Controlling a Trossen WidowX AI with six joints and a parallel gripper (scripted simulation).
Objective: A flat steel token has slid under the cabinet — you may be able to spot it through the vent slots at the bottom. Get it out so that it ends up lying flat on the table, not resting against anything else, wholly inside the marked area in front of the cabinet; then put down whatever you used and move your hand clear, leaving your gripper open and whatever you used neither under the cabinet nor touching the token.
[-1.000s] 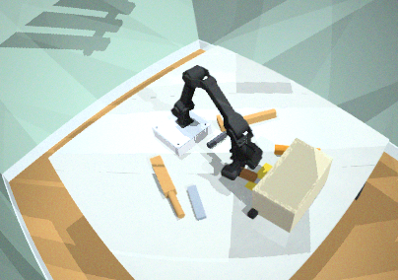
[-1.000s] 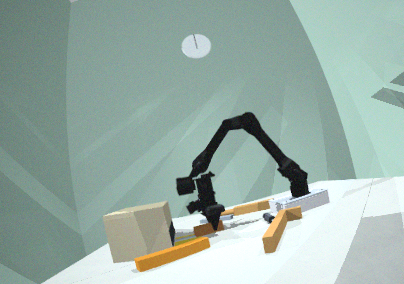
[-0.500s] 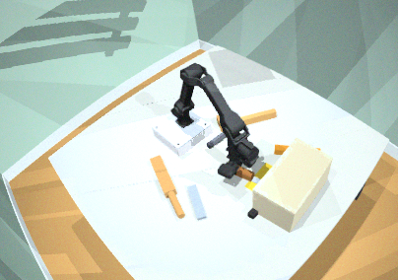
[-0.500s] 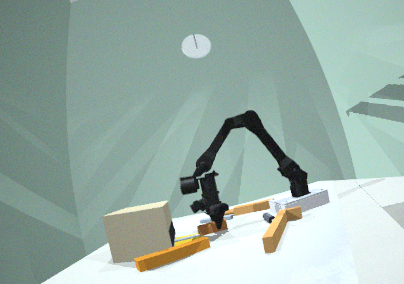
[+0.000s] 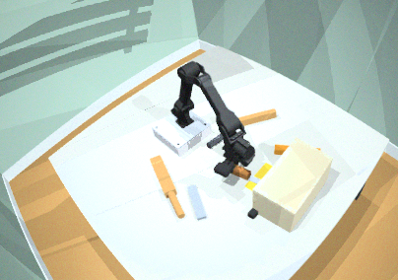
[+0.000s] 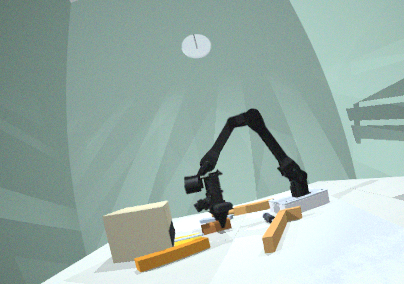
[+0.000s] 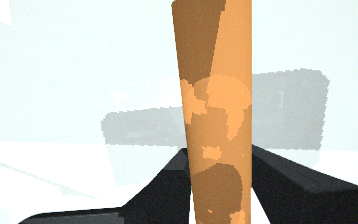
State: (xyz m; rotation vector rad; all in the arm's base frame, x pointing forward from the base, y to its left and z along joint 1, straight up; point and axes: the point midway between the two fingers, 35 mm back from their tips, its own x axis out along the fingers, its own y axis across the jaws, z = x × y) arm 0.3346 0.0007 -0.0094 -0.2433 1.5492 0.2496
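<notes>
My gripper tip is 9 cm past the orange paddle, 26 cm to the left of it and 1 cm below it. The rest, counted from my gripper tip: orange bar (13 cm ahead, 27 cm to the left, 1 cm above); grey flat bar (2 cm ahead, 21 cm to the right).
</notes>
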